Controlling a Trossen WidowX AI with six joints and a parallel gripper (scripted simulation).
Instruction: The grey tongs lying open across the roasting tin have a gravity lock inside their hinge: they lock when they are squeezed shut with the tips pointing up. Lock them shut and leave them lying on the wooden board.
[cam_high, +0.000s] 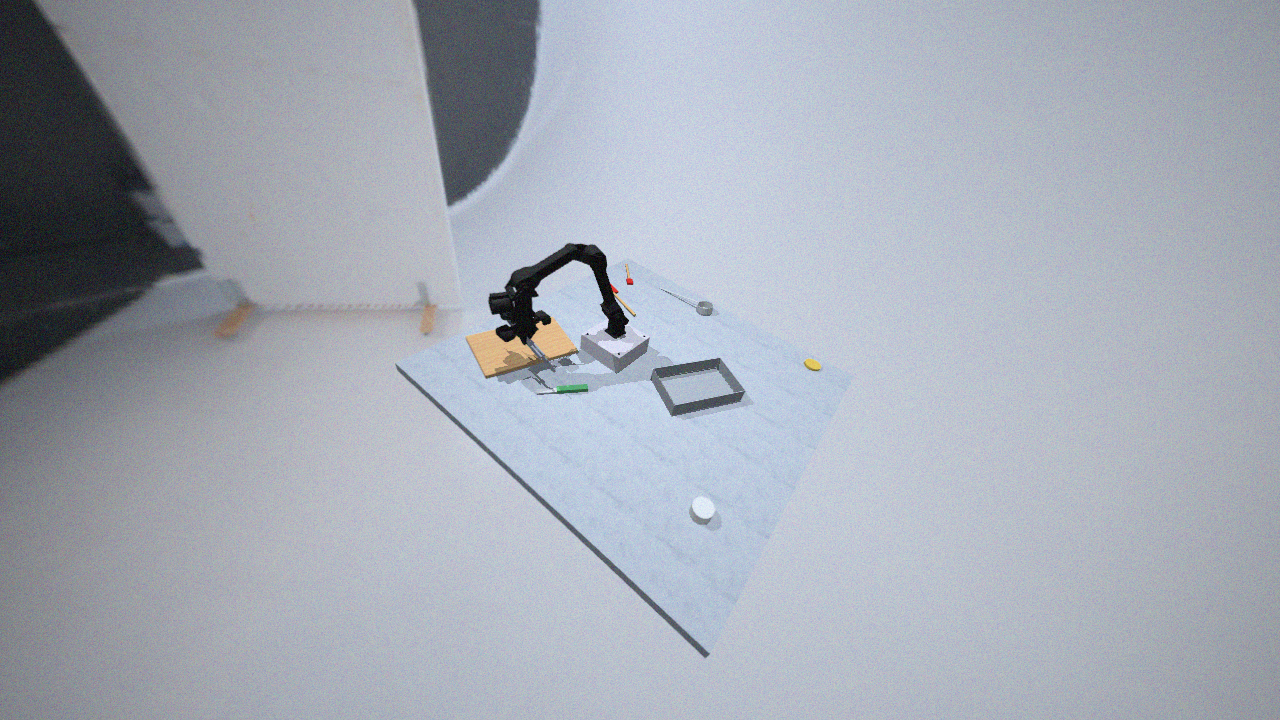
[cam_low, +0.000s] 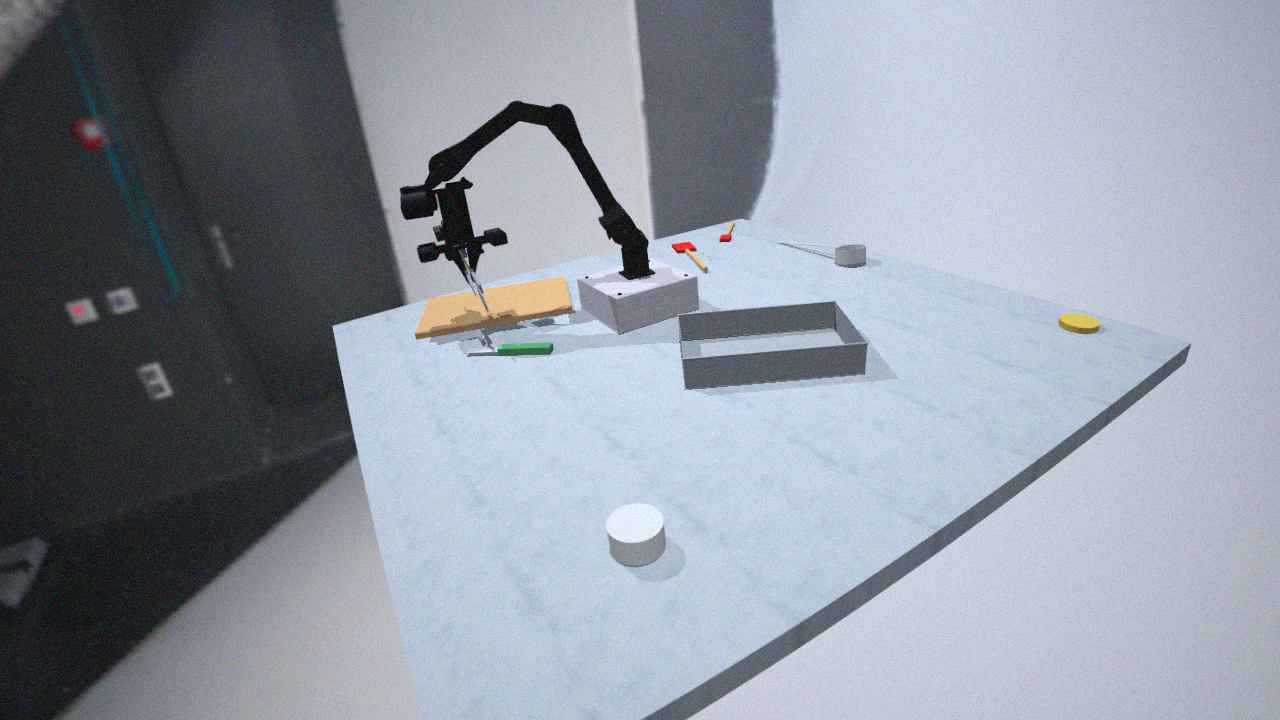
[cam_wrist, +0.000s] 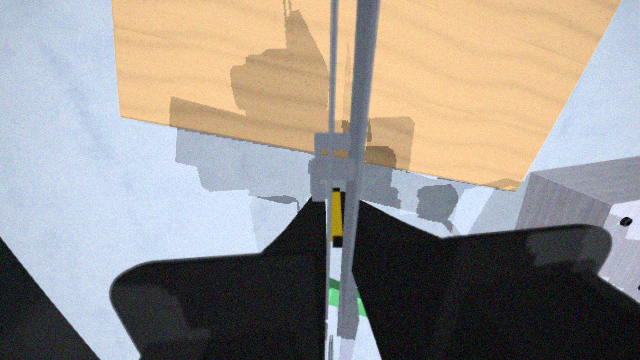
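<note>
Right now my gripper tip is 110 mm past the wooden board, 100 mm above it and 50 mm to the right of it. The rest, counted from my gripper tip: white cylinder: 800 mm ahead, 90 mm below, 50 mm to the left; then red hammer: 610 mm to the left, 160 mm behind, 100 mm below; then grey roasting tin: 480 mm ahead, 440 mm to the left, 80 mm below.
</note>
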